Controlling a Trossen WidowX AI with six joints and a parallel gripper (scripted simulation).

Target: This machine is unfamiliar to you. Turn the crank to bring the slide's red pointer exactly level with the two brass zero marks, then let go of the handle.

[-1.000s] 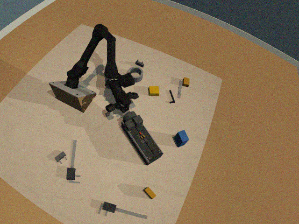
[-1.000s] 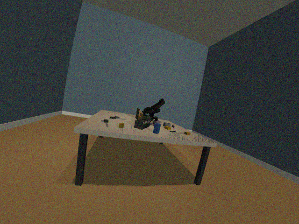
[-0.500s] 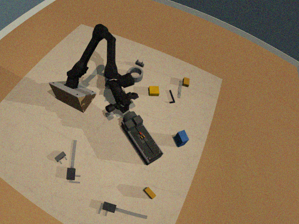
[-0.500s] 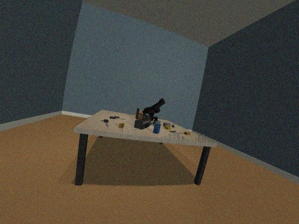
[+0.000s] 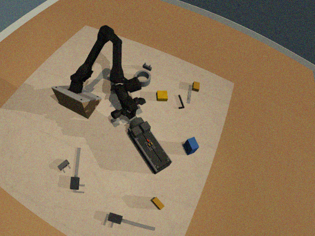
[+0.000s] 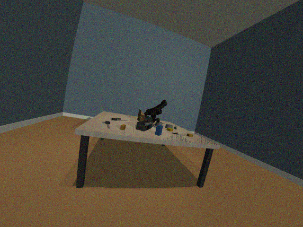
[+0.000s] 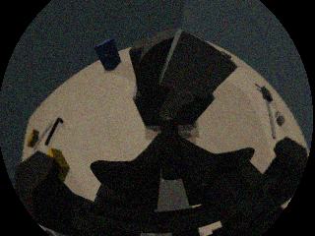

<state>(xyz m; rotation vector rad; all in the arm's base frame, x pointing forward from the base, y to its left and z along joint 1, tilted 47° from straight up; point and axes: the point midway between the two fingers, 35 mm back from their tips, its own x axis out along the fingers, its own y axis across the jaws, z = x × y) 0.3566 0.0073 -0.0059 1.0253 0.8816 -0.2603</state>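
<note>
Now: the crank handle 3 cm above my gripper tip, 2 cm behind it and 1 cm to the left of it. The rest, counted from my gripper tip: yellow block: 24 cm to the left, 8 cm ahead, 2 cm below; red pointer: 11 cm ahead, 9 cm to the right, 5 cm above; black hex key: 24 cm to the left, 20 cm ahead, 3 cm below.
</note>
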